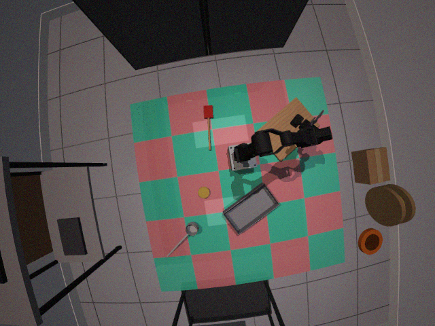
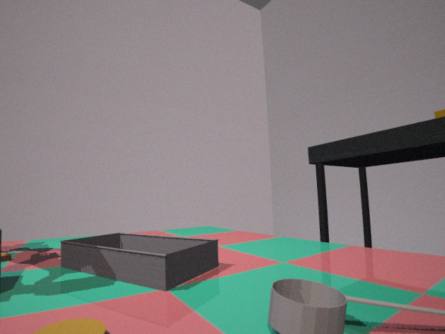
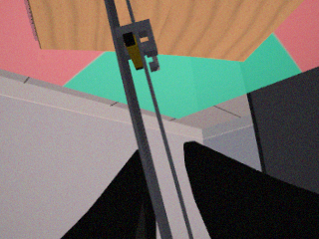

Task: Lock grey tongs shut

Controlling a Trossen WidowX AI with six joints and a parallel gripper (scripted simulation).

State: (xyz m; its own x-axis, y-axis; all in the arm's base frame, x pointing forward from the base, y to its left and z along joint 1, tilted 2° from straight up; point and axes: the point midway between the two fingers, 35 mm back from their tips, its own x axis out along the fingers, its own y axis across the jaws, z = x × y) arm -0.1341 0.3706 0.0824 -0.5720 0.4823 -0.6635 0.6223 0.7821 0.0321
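My gripper tip is now 30 mm short of the yellow lock piece, 10 mm to the left of it and 20 mm above it. Also, from my gripper tip: wooden board: 50 mm to the right, 150 mm below; then yellow disc: 370 mm ahead, 600 mm to the right, 150 mm below; then grey roasting tin: 480 mm ahead, 320 mm to the right, 130 mm below.
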